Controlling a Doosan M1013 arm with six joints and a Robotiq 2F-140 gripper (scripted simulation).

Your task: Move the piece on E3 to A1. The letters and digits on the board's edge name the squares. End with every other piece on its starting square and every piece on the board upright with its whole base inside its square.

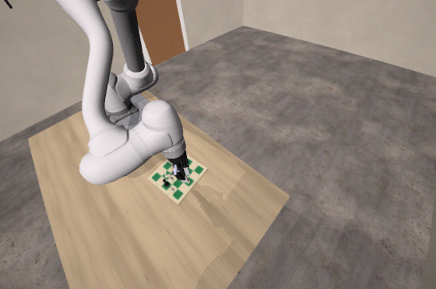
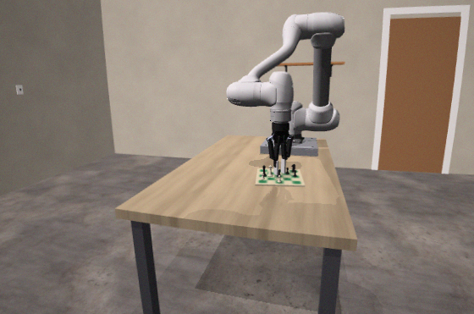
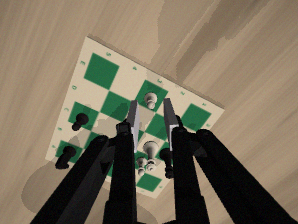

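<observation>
The tall white piece is 70 mm behind my hand, 60 mm to the right of it and 50 mm below it. Round my hand: green-and-cream chessboard: 80 mm below, 70 mm behind, 20 mm to the right.
</observation>
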